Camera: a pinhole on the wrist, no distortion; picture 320 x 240 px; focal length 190.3 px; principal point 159.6 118.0 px. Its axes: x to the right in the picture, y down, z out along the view. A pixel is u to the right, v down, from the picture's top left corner.
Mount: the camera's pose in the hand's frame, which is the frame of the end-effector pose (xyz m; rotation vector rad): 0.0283 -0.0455 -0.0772 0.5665 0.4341 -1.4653
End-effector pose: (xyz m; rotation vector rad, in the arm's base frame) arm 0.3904 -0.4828 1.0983 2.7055 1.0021 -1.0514
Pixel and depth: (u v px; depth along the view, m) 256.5 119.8 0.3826
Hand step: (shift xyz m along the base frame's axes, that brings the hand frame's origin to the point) -0.3114 0.3175 -0.0288
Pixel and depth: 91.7 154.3 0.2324
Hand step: -0.1358 0.0749 -0.1367
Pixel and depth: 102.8 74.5 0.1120
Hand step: -0.0727 0.0557 -0.0045
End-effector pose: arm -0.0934 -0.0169 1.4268 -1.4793 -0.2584 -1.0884
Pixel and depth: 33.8 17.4 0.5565
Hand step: 0.0219 0.6464 -0.0895
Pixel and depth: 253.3 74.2 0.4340
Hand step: -0.3216 0.2725 0.2755
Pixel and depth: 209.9 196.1 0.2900
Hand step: -0.0702 0.1189 0.3012
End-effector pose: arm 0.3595 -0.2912 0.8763 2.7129 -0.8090 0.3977
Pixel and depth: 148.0 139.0 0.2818
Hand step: 0.1742 0.0868 -0.1723
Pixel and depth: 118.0 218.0 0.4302
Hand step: 0.3651 -0.0432 -0.2845
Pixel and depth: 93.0 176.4 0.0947
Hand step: 0.0856 0.0297 -0.0168
